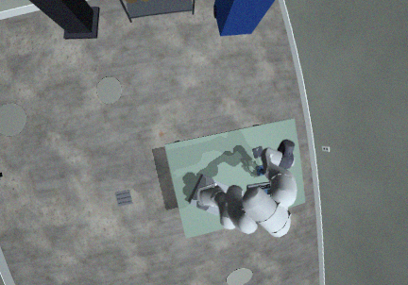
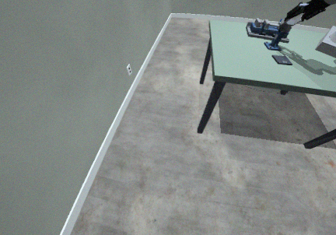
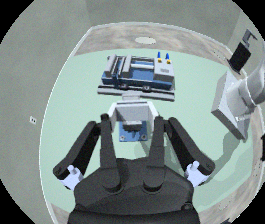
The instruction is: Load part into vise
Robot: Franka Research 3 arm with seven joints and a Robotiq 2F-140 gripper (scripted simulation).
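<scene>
Right now the part is 20 mm to the right of my hand and 20 mm below it. From my hand the other things lie so: vise: 230 mm to the right, 140 mm below, 30 mm ahead.
</scene>
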